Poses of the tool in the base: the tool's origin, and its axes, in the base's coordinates. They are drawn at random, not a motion.
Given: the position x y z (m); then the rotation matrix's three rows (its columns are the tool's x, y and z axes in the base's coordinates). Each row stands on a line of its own.
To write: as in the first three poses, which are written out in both.
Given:
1:
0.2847, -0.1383, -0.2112
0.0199, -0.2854, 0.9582
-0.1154, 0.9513, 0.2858
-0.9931, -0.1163, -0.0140
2:
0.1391, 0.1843, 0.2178
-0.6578, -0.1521, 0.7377
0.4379, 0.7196, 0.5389
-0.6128, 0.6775, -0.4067
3:
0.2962, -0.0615, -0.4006
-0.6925, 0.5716, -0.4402
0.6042, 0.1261, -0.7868
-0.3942, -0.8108, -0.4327
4:
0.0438, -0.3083, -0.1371
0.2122, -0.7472, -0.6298
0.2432, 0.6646, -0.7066
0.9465, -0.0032, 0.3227
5:
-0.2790, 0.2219, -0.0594
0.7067, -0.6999, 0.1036
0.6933, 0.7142, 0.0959
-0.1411, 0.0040, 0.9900
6:
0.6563, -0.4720, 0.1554
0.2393, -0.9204, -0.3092
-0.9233, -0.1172, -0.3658
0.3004, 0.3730, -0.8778
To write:
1: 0.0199, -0.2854, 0.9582, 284.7; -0.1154, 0.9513, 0.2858, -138.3; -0.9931, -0.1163, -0.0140, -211.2; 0, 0, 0, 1
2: -0.6578, -0.1521, 0.7377, 139.1; 0.4379, 0.7196, 0.5389, 184.3; -0.6128, 0.6775, -0.4067, 217.8; 0, 0, 0, 1
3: -0.6925, 0.5716, -0.4402, 296.2; 0.6042, 0.1261, -0.7868, -61.5; -0.3942, -0.8108, -0.4327, -400.6; 0, 0, 0, 1
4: 0.2122, -0.7472, -0.6298, 43.8; 0.2432, 0.6646, -0.7066, -308.3; 0.9465, -0.0032, 0.3227, -137.1; 0, 0, 0, 1
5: 0.7067, -0.6999, 0.1036, -279.0; 0.6933, 0.7142, 0.0959, 221.9; -0.1411, 0.0040, 0.9900, -59.4; 0, 0, 0, 1
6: 0.2393, -0.9204, -0.3092, 656.3; -0.9233, -0.1172, -0.3658, -472.0; 0.3004, 0.3730, -0.8778, 155.4; 0, 0, 0, 1
